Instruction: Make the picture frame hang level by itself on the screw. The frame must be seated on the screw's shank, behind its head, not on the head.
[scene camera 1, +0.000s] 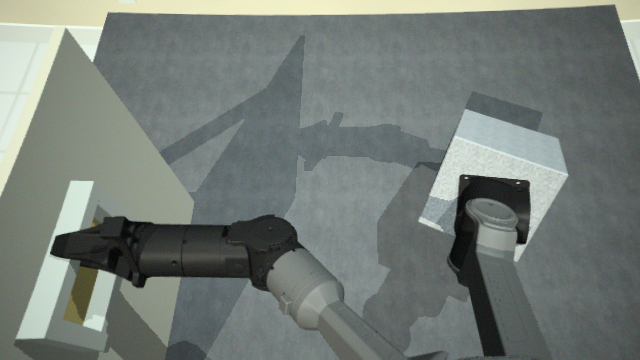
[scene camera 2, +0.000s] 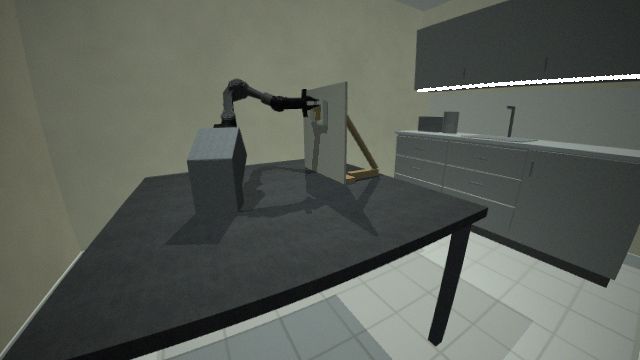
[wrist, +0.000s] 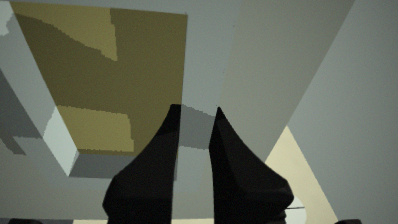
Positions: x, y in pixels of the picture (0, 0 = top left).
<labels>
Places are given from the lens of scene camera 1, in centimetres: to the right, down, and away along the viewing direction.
my gripper (scene camera 1: 61, 249): -28, 8, 50
picture frame (scene camera 1: 92, 302): -28, 15, 57
</labels>
